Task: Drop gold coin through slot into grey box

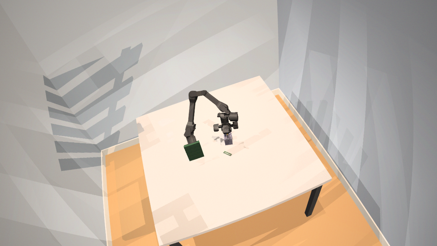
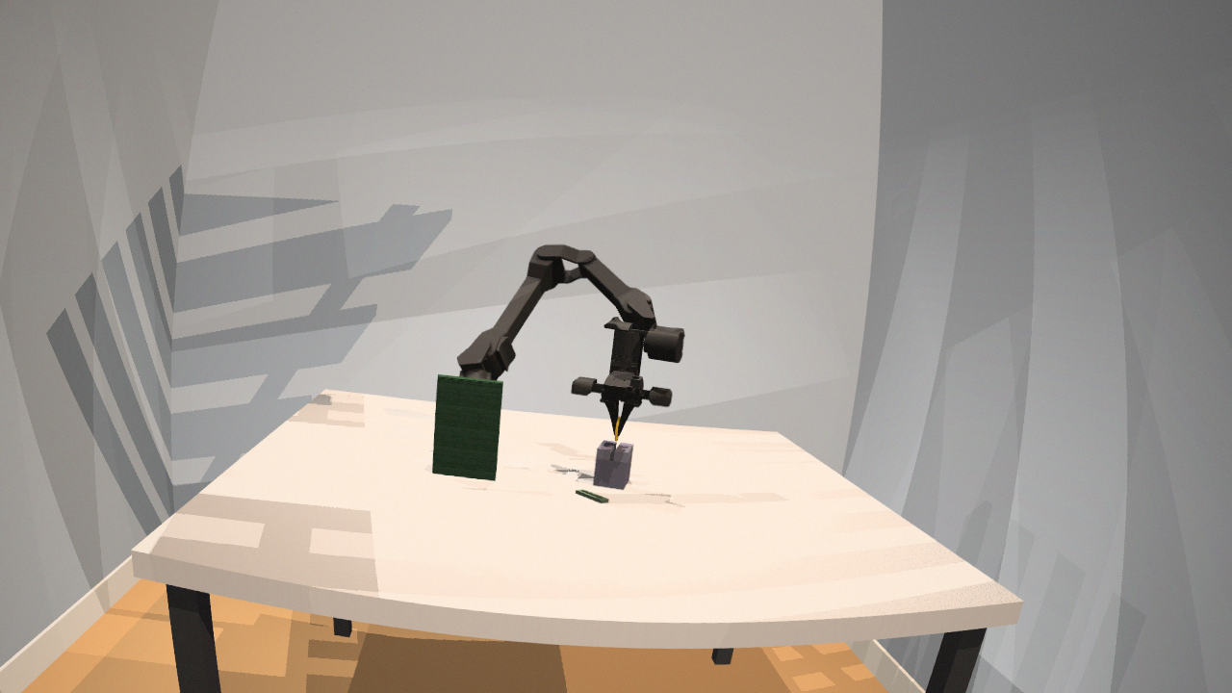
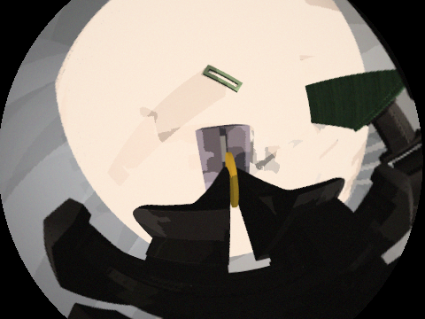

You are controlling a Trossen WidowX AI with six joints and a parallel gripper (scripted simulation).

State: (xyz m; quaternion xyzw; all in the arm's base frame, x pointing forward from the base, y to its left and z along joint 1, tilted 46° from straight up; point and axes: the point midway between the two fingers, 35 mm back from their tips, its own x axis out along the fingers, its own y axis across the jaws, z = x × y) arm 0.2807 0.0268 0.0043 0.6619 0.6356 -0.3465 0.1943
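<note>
Right now the gold coin is 10 mm above my gripper tip.
</note>
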